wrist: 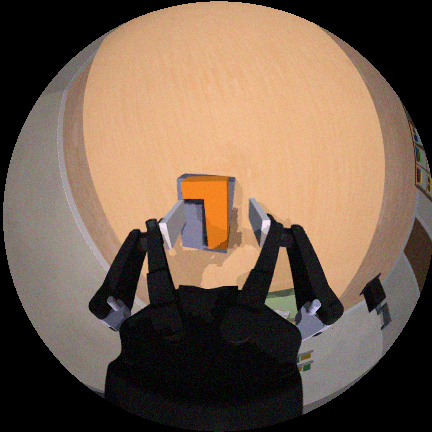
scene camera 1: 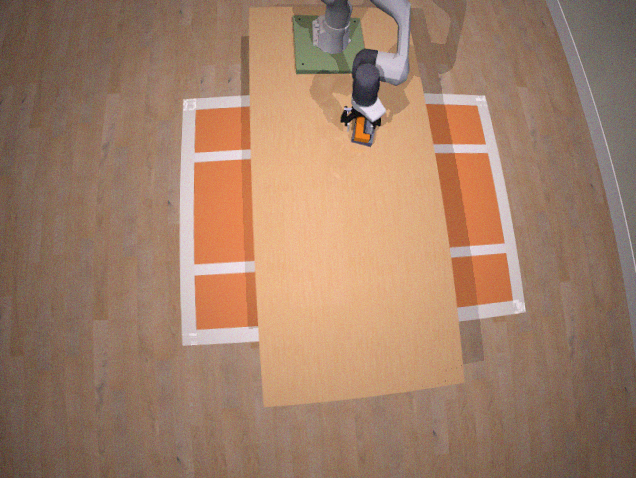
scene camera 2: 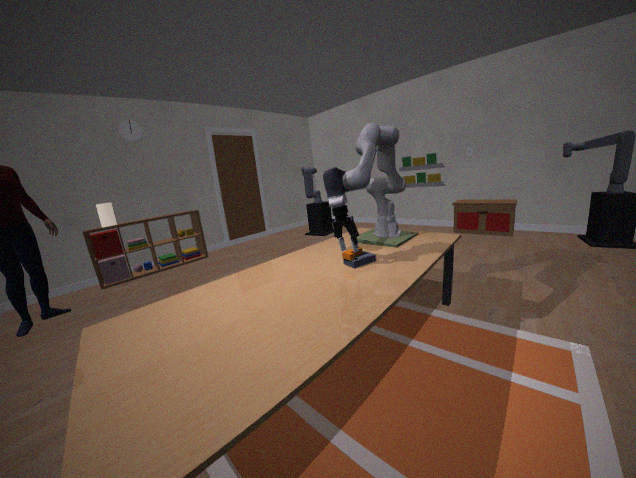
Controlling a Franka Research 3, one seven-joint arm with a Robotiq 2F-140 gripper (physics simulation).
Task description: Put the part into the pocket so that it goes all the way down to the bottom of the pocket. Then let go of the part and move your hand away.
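Observation:
The part, an orange L-shaped block (scene camera 1: 361, 136) (scene camera 2: 350, 254) (wrist: 217, 220), lies on the blue-grey pocket block (scene camera 1: 363, 144) (scene camera 2: 360, 261) (wrist: 194, 232). In the second scene view and the wrist view its sides show above the block's top, so it stands proud of it. The pocket opening is mostly hidden under the part; how deep the part sits cannot be told. My gripper (scene camera 2: 349, 246) (wrist: 215, 208) is open, with its fingers apart on both sides of the part's long leg. In the wrist view the left finger overlaps the block's left edge; the right finger is clear of the part.
The pocket block stands on the long wooden table (scene camera 1: 354, 256) (scene camera 2: 231, 318), close to the green base plate (scene camera 1: 308, 64) (scene camera 2: 395, 240) of the arm. A person (scene camera 2: 20, 246) stands at the left beyond the table, near a low shelf unit (scene camera 2: 203, 231).

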